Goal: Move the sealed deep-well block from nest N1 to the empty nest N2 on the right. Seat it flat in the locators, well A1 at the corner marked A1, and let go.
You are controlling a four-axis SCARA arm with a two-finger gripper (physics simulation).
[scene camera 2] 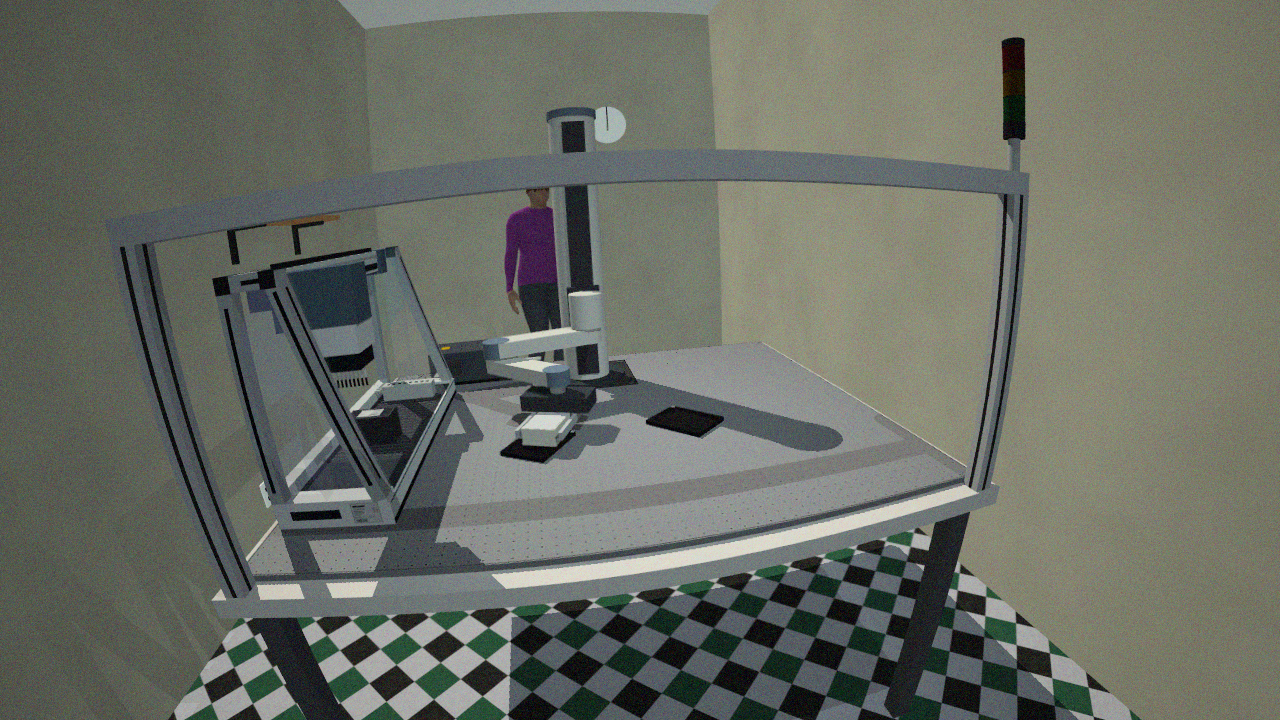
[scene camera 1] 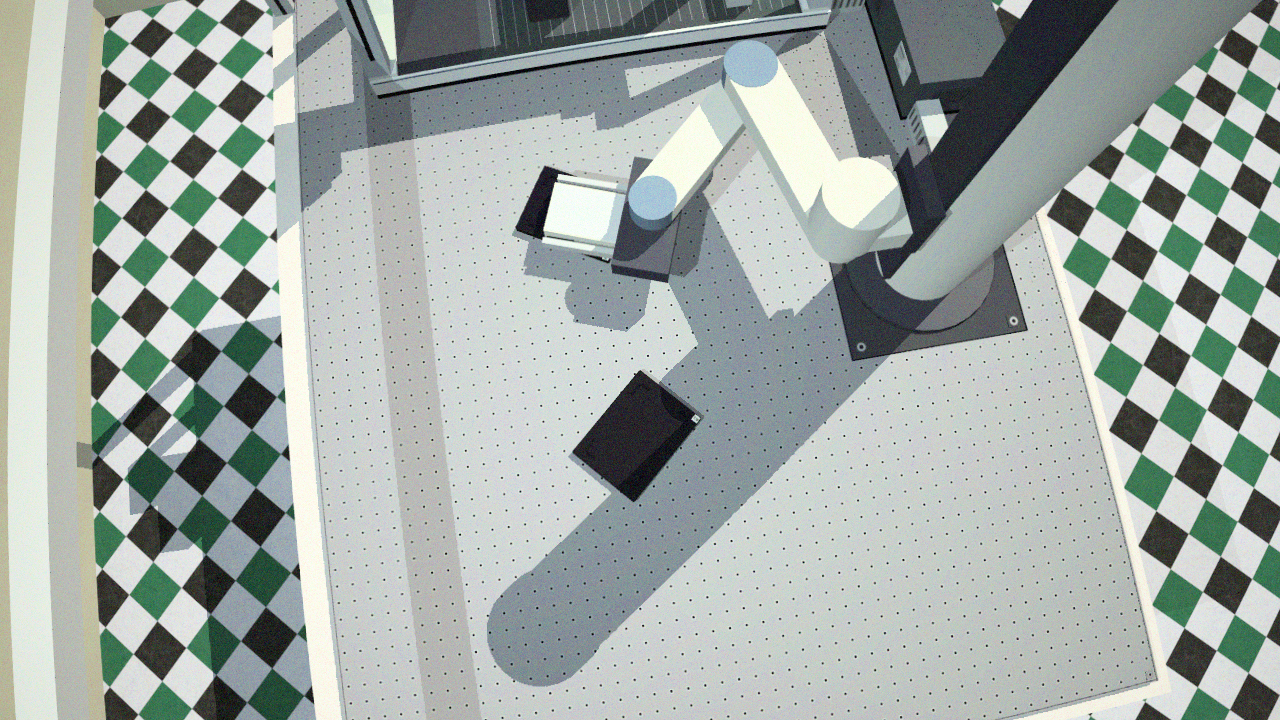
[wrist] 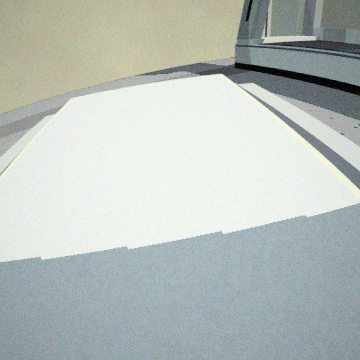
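Observation:
The white sealed deep-well block is low over the black nest N1. It looks slightly turned and shifted relative to the nest, whose left strip shows bare in scene camera 1. Any gap beneath the block is too small to tell. My gripper is shut on the block, with a pale finger along each long side. The arm housing hides the block's right end in scene camera 1. The black nest N2 holds no block and has a small white mark at its right corner in scene camera 1.
A framed glass enclosure stands beside N1. The arm's column rises from the perforated table. A dark box stands near the column. A person stands behind the table.

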